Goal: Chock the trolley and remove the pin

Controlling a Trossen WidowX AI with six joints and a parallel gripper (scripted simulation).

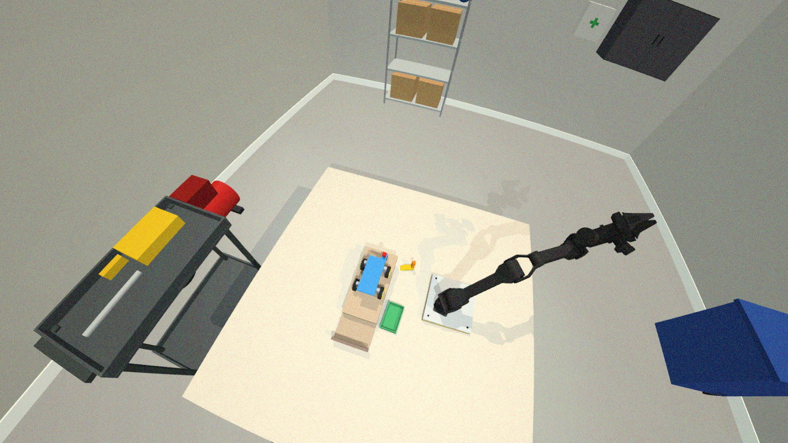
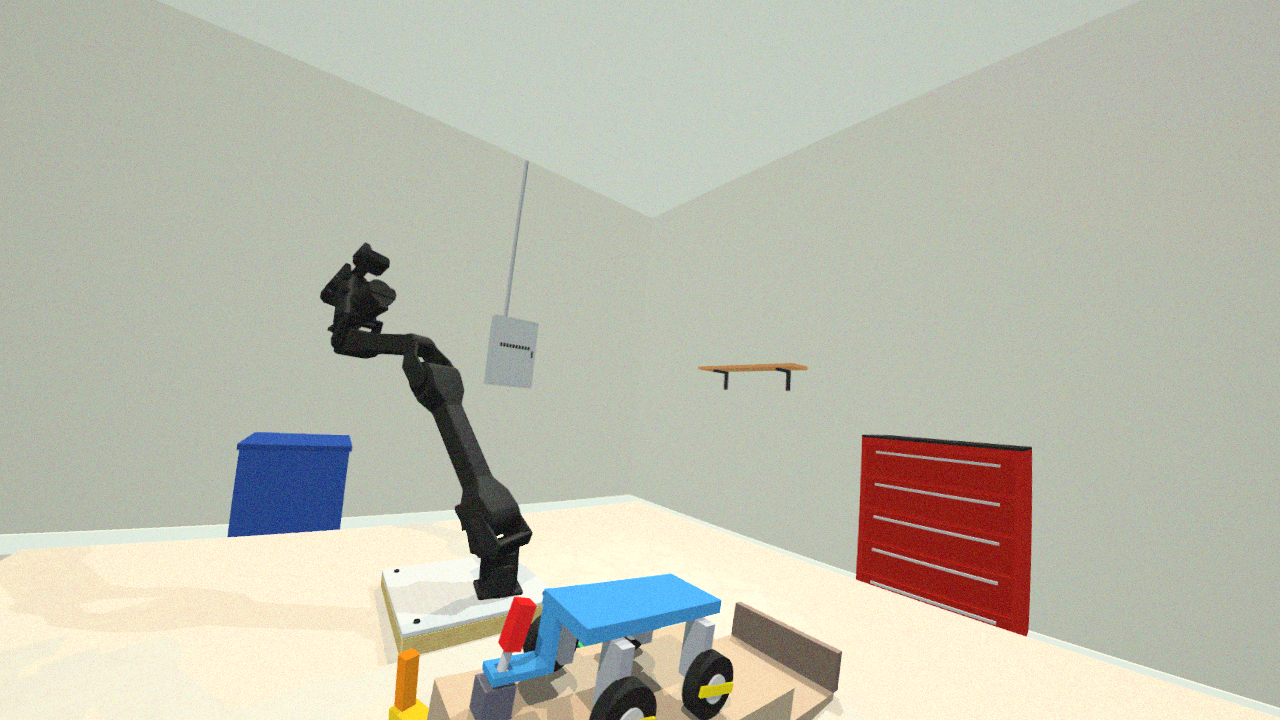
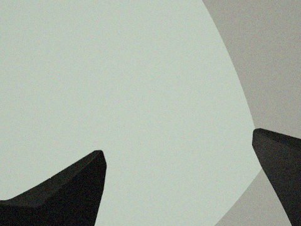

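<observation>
Right now the yellow chock is 660 mm ahead of my gripper tip, 210 mm to the left of it and 600 mm below it. Also, from my gripper tip: red-headed stop pin: 760 mm ahead, 260 mm to the left, 490 mm below; green tray: 620 mm ahead, 450 mm to the left, 630 mm below; blue-topped trolley: 760 mm ahead, 370 mm to the left, 510 mm below.
</observation>
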